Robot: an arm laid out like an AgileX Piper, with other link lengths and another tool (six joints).
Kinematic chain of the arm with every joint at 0, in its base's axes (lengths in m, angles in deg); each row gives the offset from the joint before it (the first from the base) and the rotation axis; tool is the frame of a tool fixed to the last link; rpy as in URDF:
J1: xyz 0 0 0.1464 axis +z
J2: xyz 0 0 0 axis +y
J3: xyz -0.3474 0 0.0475 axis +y
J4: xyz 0.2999 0 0.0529 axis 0.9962 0 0.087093
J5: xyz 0 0 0 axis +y
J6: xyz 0.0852 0 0.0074 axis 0.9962 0 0.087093
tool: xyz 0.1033 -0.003 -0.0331 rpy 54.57 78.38 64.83
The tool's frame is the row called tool.
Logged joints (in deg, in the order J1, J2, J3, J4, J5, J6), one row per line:
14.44 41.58 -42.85 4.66 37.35 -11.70
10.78 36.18 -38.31 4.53 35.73 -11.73
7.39 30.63 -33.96 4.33 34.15 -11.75
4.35 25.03 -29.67 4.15 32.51 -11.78
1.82 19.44 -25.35 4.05 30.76 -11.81
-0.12 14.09 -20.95 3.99 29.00 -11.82
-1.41 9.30 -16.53 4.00 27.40 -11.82
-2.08 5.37 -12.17 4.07 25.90 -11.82
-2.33 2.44 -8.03 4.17 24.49 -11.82
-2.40 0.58 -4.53 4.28 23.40 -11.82
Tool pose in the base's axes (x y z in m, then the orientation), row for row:
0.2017 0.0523 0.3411 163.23 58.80 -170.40
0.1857 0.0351 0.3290 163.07 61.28 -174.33
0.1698 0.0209 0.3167 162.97 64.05 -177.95
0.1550 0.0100 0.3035 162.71 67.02 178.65
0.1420 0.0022 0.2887 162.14 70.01 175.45
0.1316 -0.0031 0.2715 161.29 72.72 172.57
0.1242 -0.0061 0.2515 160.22 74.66 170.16
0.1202 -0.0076 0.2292 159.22 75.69 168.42
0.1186 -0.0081 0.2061 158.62 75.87 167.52
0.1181 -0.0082 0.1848 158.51 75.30 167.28
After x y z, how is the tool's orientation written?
As angles about the fixed x, y, z axes (roll, pitch, yaw), in degrees.
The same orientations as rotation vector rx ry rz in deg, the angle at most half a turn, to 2 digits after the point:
-20.11 119.57 23.45
-16.23 117.40 21.01
-12.83 114.86 18.51
-9.95 112.05 16.14
-7.64 109.15 14.05
-5.95 106.49 12.36
-4.85 104.55 11.24
-4.19 103.50 10.67
-3.84 103.28 10.53
-3.57 103.82 10.60

